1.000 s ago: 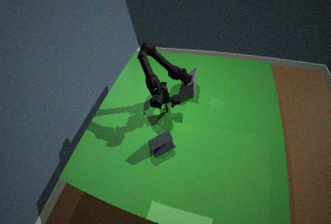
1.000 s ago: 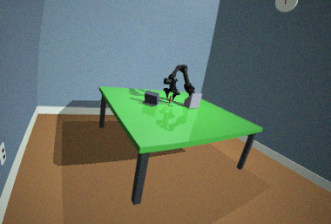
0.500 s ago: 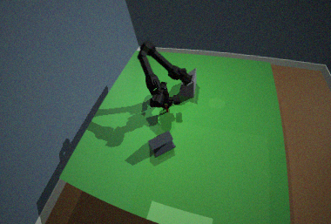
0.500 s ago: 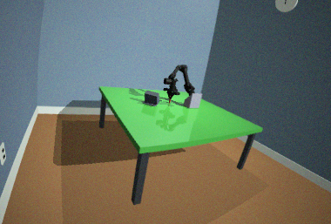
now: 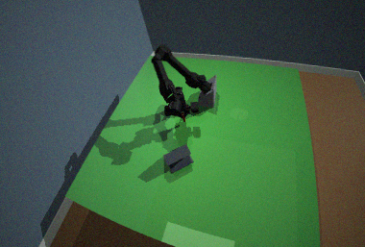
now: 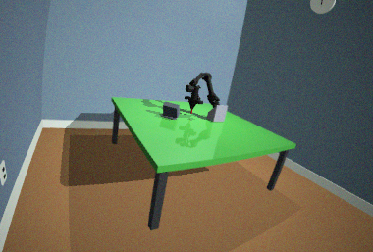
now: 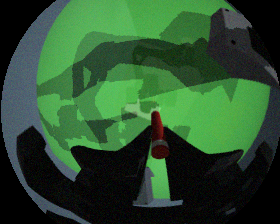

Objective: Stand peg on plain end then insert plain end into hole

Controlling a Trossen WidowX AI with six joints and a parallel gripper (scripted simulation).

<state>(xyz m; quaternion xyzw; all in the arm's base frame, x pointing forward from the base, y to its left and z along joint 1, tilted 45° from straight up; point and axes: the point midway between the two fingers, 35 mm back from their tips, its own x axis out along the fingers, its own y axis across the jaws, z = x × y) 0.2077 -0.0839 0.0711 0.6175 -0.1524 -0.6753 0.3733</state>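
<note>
The sloped grey panel lies 230 mm ahead of my gripper tip, 30 mm to the left of it and 10 mm below it. The rest, counted from my gripper tip: red peg 20 mm above.
</note>
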